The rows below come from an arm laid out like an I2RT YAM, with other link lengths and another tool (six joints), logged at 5 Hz.
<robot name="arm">
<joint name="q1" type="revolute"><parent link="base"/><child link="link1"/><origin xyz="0 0 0.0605"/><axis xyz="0 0 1"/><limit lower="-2.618" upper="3.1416"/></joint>
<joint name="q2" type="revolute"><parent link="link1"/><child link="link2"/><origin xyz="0.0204 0.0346 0.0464"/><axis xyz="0 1 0"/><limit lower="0" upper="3.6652"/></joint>
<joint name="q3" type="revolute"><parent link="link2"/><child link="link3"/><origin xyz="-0.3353 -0.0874 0"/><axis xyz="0 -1 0"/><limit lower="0" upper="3.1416"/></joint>
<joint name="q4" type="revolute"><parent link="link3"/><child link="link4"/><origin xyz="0.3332 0.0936 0.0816"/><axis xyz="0 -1 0"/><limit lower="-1.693" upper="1.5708"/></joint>
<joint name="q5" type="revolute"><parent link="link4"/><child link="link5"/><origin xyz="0.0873 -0.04 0.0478"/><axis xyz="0 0 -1"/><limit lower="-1.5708" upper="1.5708"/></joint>
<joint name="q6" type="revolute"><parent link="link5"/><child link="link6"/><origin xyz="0.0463 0 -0.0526"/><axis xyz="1 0 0"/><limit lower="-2.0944" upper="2.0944"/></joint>
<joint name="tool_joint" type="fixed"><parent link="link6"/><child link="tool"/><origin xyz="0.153 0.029 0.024" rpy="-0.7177 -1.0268 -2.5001"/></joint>
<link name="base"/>
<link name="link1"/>
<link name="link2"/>
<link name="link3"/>
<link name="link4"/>
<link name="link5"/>
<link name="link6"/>
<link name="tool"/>
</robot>
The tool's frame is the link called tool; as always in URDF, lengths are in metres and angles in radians.
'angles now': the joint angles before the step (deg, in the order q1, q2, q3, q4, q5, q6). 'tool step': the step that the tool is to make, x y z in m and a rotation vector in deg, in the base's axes. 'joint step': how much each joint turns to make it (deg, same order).
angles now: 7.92, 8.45, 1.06, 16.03, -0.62, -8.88
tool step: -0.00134, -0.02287, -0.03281, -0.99, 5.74, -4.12
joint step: -4.54, -7.56, -0.74, -12.64, -0.45, -0.38
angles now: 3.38, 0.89, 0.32, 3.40, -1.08, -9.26
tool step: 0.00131, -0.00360, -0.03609, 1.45, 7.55, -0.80
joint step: -0.19, -0.51, 0.00, -7.93, 0.58, 1.89
